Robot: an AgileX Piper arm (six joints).
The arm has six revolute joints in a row. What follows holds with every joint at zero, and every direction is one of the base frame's. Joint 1 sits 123 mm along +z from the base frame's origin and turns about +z. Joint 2 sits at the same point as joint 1 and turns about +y. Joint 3 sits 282.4 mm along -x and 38.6 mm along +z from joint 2 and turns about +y. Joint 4 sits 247.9 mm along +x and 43.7 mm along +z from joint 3 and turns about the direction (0.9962, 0, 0.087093). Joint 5 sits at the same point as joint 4 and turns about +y. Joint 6 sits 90.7 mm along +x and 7.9 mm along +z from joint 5 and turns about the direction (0.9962, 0, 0.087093). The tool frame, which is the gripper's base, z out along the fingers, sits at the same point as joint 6; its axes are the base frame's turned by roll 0, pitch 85.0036 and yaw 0 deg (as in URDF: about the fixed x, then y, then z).
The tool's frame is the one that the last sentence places.
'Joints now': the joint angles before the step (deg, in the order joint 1, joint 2, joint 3, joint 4, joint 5, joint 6). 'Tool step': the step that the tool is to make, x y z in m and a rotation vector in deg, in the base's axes. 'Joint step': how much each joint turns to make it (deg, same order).
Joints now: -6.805 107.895 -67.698 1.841 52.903 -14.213
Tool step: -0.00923 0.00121 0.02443 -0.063 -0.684 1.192
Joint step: 0.001 -4.159 0.002 0.000 3.501 -1.098
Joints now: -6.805 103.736 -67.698 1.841 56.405 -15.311
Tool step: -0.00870 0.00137 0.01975 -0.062 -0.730 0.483
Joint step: 0.045 -3.462 0.000 0.000 2.741 -0.362
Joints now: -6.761 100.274 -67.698 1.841 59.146 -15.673
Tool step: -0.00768 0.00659 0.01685 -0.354 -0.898 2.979
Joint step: 1.054 -3.041 0.001 -0.186 2.157 -1.788
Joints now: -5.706 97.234 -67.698 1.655 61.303 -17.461
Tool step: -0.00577 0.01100 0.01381 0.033 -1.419 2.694
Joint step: 1.846 -2.543 0.000 0.233 1.157 -0.911
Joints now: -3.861 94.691 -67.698 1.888 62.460 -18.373
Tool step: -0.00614 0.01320 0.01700 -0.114 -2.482 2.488
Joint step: 2.398 -2.935 -0.311 0.001 0.764 -0.067
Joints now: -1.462 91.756 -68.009 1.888 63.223 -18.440
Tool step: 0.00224 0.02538 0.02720 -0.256 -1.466 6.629
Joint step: 4.745 -0.874 -5.193 -0.057 4.659 -1.744
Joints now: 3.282 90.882 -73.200 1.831 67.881 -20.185
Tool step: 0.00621 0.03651 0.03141 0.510 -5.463 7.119
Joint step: 6.517 -0.011 -6.743 0.000 1.290 -0.579
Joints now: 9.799 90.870 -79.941 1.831 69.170 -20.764
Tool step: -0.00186 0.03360 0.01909 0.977 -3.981 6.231
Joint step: 5.878 0.000 -3.914 0.190 -0.170 -0.392
